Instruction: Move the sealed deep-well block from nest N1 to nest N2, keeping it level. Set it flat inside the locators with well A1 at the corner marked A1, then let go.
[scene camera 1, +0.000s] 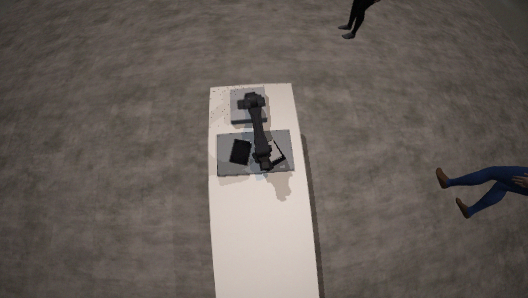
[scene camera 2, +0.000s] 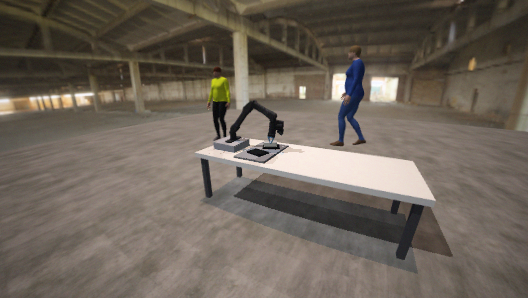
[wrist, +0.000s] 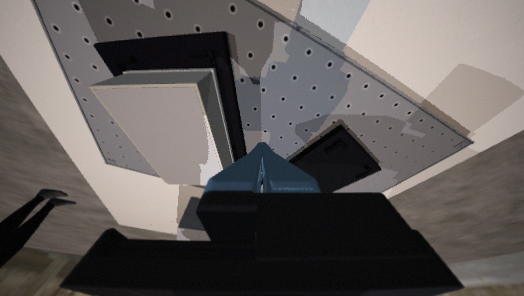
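Seen in the pictures: gripper, between the fingertips: (scene camera 2: 270, 143) (wrist: 262, 147); arm's base, origin of its link: (scene camera 2: 233, 139).
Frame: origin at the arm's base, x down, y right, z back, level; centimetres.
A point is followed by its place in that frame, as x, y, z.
The sealed deep-well block (scene camera 1: 274, 153) @(0.1, -10.6, -39.5) (scene camera 2: 271, 146) @(3.9, -5.6, -39.9) (wrist: 155, 125) @(0.1, -10.8, -39.7), pale-topped with grey sides, stands in one black nest (wrist: 165, 49) @(4.8, -12.0, -44.6) on the perforated plate. Its top looks about level; its seating at the near end is hidden. The other black nest (scene camera 1: 240, 152) @(4.8, 11.6, -34.5) (scene camera 2: 258, 152) @(4.8, 13.1, -35.5) (wrist: 340, 157) @(4.8, 11.6, -39.3) holds no block. I cannot read the nest labels or the A1 marks. My gripper (scene camera 2: 271, 140) @(-0.1, -1.3, -40.9) (wrist: 262, 147) @(-0.1, -1.3, -40.9) is shut and empty, its blue fingertips together. In the wrist view they show just right of the block's near end, between the two nests. In scene camera 1 the arm hides the fingers.
The grey perforated plate (scene camera 1: 225, 169) @(6.0, 23.1, -44.6) (scene camera 2: 243, 157) @(6.4, 25.9, -27.6) (wrist: 295, 107) @(5.9, 1.9, -43.4) lies on the white table (scene camera 1: 262, 240) @(7.2, 5.1, -94.1) (scene camera 2: 350, 167) @(7.2, 10.7, -112.4). The arm's grey base block (scene camera 1: 240, 117) @(0.7, 8.8, -10.2) (scene camera 2: 231, 145) @(1.3, 14.3, -7.5) stands beside it. Two people (scene camera 2: 218, 92) (scene camera 2: 353, 92) stand on the floor beyond the table.
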